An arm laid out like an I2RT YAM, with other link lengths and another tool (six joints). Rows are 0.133 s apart.
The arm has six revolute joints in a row. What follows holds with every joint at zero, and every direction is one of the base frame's. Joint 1 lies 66.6 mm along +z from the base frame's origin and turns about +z. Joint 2 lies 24.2 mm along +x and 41 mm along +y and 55.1 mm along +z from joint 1 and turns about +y. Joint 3 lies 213.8 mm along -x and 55.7 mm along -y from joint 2 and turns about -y. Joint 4 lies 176.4 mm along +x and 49.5 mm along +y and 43.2 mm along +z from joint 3 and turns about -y. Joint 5 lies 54 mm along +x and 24.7 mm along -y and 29.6 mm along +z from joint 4 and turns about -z. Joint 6 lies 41.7 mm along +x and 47.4 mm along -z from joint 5 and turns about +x. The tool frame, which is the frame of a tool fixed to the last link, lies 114 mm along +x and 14 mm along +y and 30 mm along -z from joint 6; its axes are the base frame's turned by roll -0.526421, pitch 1.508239 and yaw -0.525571 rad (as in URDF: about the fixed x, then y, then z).
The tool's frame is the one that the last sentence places.
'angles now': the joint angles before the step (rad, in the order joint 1, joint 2, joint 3, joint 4, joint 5, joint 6). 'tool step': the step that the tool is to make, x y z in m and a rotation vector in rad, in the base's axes. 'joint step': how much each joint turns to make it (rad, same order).
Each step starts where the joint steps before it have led.
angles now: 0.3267 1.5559 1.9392 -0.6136 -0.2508 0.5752
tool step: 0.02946 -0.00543 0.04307 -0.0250 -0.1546 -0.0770
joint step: -0.0025 0.1524 0.3227 -0.0443 0.0856 -0.0609
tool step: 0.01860 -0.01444 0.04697 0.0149 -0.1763 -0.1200
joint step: -0.0021 0.1060 0.2603 0.0136 0.1186 -0.0396
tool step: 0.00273 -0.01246 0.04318 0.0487 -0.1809 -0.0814
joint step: 0.0001 0.0069 0.0466 0.1473 0.0786 -0.0236
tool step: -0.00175 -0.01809 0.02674 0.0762 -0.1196 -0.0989
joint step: -0.0008 -0.0615 -0.1171 0.1931 0.1039 0.0019
